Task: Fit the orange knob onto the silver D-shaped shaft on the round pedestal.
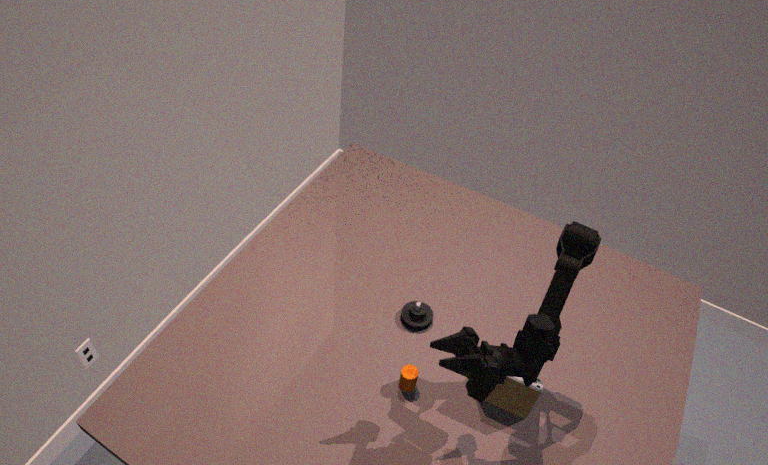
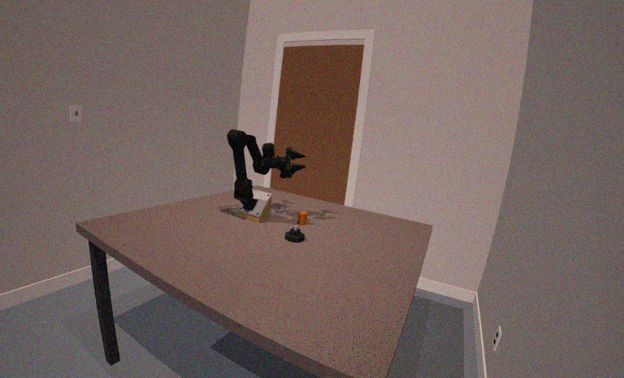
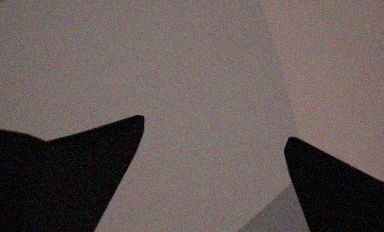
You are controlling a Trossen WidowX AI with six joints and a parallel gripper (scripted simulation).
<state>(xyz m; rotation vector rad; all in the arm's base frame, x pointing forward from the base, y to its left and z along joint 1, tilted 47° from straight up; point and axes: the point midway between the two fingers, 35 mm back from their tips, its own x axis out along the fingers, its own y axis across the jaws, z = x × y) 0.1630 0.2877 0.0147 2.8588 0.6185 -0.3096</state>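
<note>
My gripper tip is now 60 mm short of the orange knob, 90 mm to the left of it and 260 mm above it. Also, from my gripper tip: round pedestal: 130 mm ahead, 290 mm to the right, 270 mm below.
</note>
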